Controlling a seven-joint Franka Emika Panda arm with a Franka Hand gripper.
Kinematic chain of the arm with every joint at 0, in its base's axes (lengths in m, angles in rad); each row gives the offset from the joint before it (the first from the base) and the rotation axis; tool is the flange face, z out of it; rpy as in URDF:
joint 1: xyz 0 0 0.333 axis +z
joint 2: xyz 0 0 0 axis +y
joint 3: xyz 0 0 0.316 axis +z
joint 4: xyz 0.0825 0 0 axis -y
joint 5: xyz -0.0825 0 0.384 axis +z
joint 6: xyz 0 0 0 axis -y
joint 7: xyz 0.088 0 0 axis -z
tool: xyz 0 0 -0.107 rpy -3.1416 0 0
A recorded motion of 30 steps. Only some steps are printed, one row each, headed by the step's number.
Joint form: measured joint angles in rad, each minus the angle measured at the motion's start. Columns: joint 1, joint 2, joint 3, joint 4, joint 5, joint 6, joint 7.
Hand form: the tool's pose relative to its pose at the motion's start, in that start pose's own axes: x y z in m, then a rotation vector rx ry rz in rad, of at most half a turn. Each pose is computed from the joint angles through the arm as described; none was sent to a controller.
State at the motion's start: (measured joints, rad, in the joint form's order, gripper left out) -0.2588 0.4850 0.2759 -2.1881 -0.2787 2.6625 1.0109
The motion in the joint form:
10: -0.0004 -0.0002 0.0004 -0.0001 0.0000 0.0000 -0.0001
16: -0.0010 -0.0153 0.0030 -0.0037 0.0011 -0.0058 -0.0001
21: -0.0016 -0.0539 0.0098 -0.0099 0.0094 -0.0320 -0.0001
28: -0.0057 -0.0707 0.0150 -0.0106 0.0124 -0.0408 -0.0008
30: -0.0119 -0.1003 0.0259 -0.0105 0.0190 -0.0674 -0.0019
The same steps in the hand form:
10: 0.0000 0.0000 -0.0001 0.0002 0.0000 -0.0001
16: -0.0001 -0.0007 -0.0066 0.0016 0.0064 -0.0013
21: -0.0006 -0.0022 -0.0231 -0.0009 0.0167 -0.0002
28: 0.0005 -0.0029 -0.0313 0.0021 0.0238 0.0011
30: 0.0008 -0.0044 -0.0454 -0.0002 0.0306 0.0023

